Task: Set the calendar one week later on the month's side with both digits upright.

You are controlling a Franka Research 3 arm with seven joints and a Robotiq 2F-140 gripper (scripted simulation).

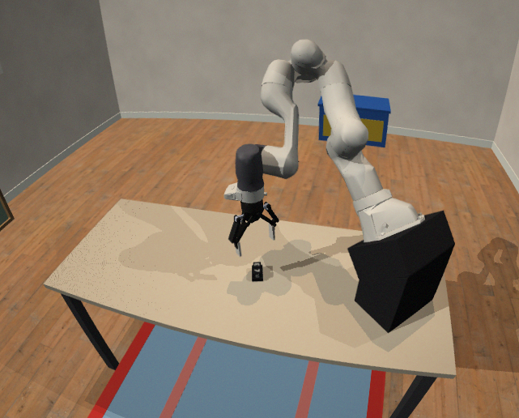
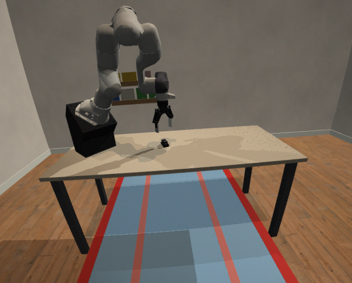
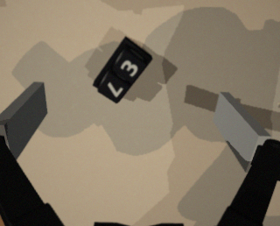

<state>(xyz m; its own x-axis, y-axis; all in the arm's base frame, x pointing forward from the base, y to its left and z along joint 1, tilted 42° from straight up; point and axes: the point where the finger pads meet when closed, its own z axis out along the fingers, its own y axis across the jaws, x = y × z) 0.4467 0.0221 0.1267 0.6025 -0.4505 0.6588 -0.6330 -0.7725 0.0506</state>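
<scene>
Now: hand 13 cm above the black tray and 2 cm to the right of it.
</scene>
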